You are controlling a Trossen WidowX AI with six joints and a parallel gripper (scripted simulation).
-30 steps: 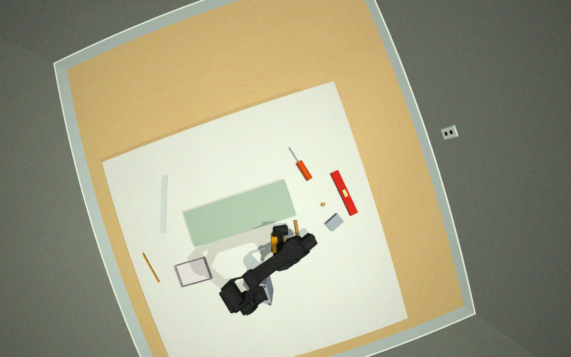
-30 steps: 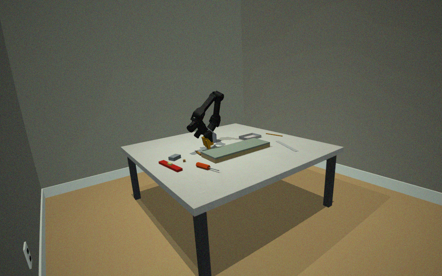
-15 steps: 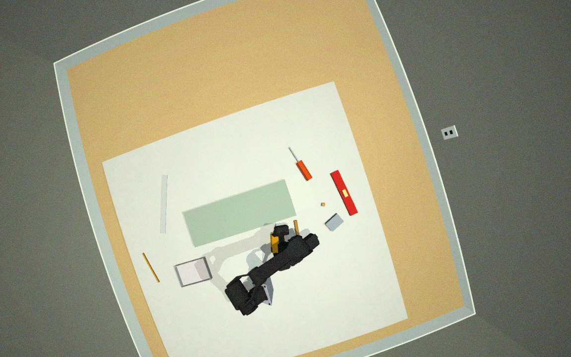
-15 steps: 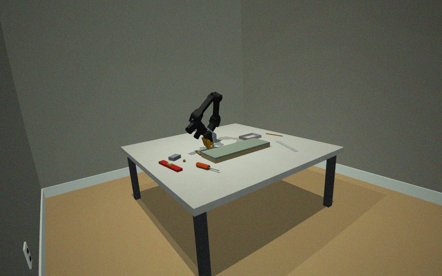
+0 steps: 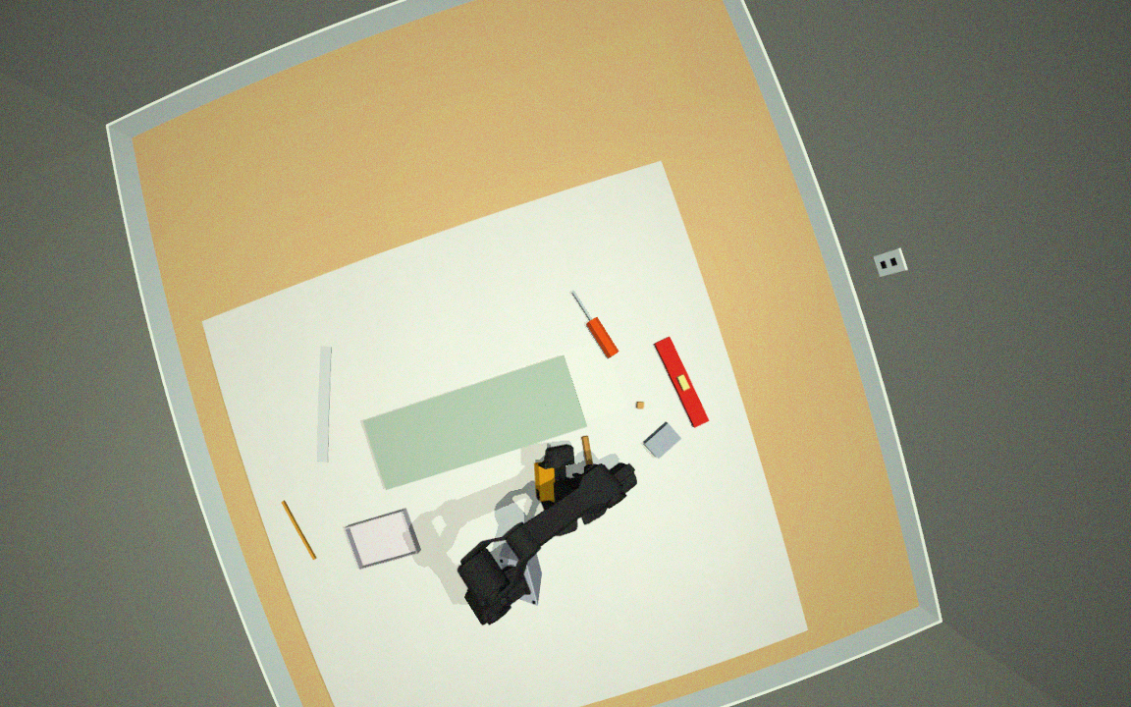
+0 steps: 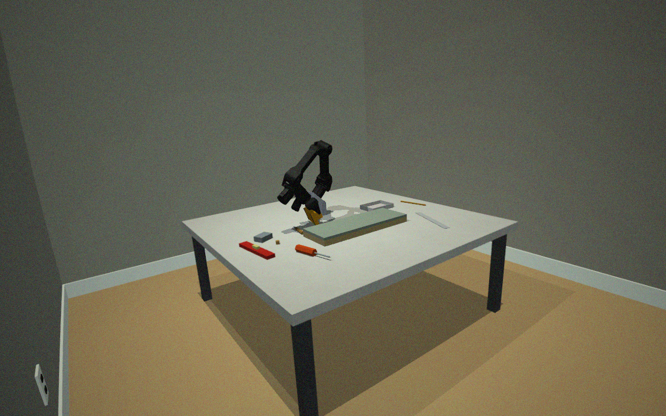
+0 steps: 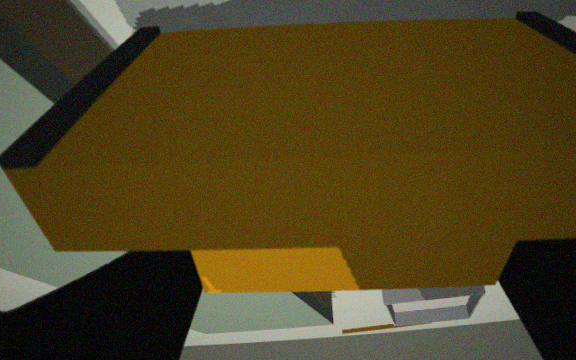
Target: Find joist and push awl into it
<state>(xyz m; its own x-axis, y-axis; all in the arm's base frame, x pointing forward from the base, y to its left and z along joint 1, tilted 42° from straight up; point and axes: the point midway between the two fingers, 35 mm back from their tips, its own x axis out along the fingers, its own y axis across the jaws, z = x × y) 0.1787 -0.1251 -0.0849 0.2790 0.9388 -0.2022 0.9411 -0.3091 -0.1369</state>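
Now: gripper tip 110 mm to the left of the awl, 70 mm above it and 20 mm past it. Also, from my gripper tip: yellow stud finder 20 mm behind; then grey block 300 mm to the right, 70 mm below, 30 mm behind; then small brown cube 290 mm to the right, 70 mm below, 70 mm ahead.
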